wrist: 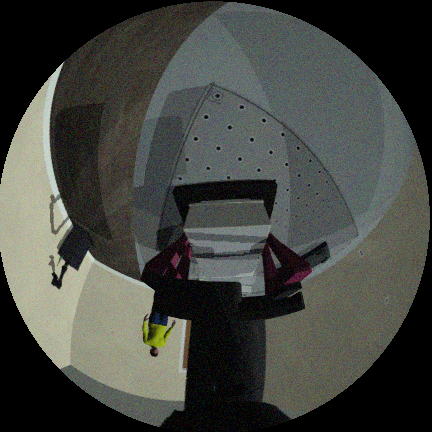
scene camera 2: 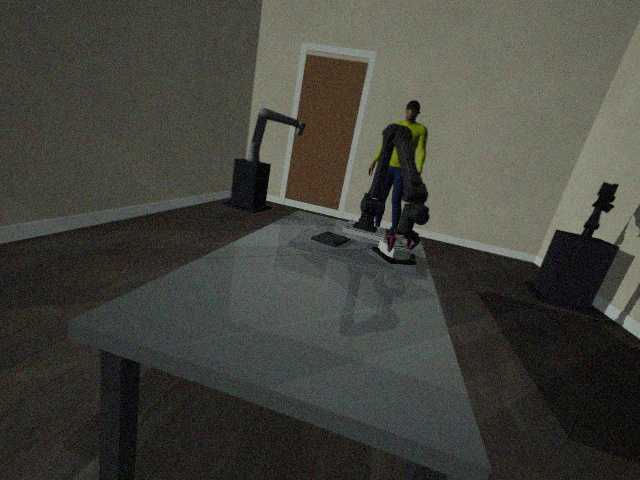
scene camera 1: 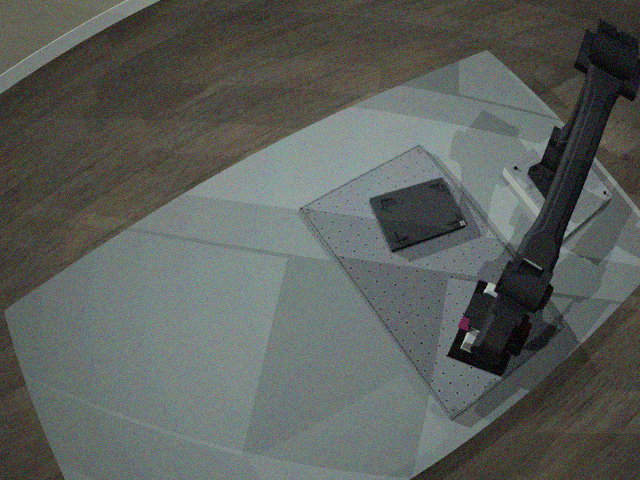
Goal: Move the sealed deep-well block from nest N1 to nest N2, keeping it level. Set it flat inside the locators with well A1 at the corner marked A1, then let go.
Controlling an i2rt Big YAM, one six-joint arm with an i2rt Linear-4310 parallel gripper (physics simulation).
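Pixels of known places: gripper, fingertip midpoint: (wrist: 227,230) (scene camera 2: 398,252); arm's base at its link origin: (scene camera 2: 364,228).
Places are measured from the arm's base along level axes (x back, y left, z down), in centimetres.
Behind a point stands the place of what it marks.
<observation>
The pale sealed deep-well block (scene camera 1: 469,341) {x -38.4, y 20.6, z -3.4 cm} (scene camera 2: 395,251) {x -38.8, y 20.7, z -2.7 cm} (wrist: 227,216) {x -36.7, y 23.4, z -2.1 cm} sits flat and level in the black nest N1 (scene camera 1: 480,364) {x -37.3, y 25.1, z 0.7 cm} (wrist: 225,190) {x -37.7, y 24.2, z 0.7 cm}. My gripper (scene camera 1: 493,330) {x -34.3, y 21.6, z -1.2 cm} (scene camera 2: 401,244) {x -34.3, y 21.6, z -1.2 cm} (wrist: 227,230) {x -34.3, y 21.6, z -1.2 cm} is over the block, with one magenta finger against each of two opposite sides; it is shut on the block. The arm and gripper hide much of the block in scene camera 1, and its A1 corner cannot be made out. The dark nest N2 (scene camera 1: 421,214) {x -32.3, y -7.8, z 0.7 cm} (scene camera 2: 330,238) {x -34.2, y -8.5, z 0.7 cm} holds no block. It has corner locators and a small white mark (scene camera 1: 462,223) {x -25.6, y -2.3, z 0.7 cm} at one corner.
Both nests stand on a perforated plate (scene camera 1: 392,294) {x -45.2, y 3.8, z 1.9 cm} (wrist: 240,135) {x -43.4, y 26.1, z 1.9 cm} on the grey table (scene camera 1: 206,310) {x -77.5, y -9.0, z 3.2 cm} (scene camera 2: 289,320) {x -102.8, y 4.2, z 3.2 cm}. The arm's pale base plate (scene camera 1: 589,206) {x 6.3, y 8.7, z 0.2 cm} is beside the perforated plate. A person (scene camera 2: 413,136) (wrist: 156,335) stands behind the table. Other robot arms stand on dark pedestals away from the table.
</observation>
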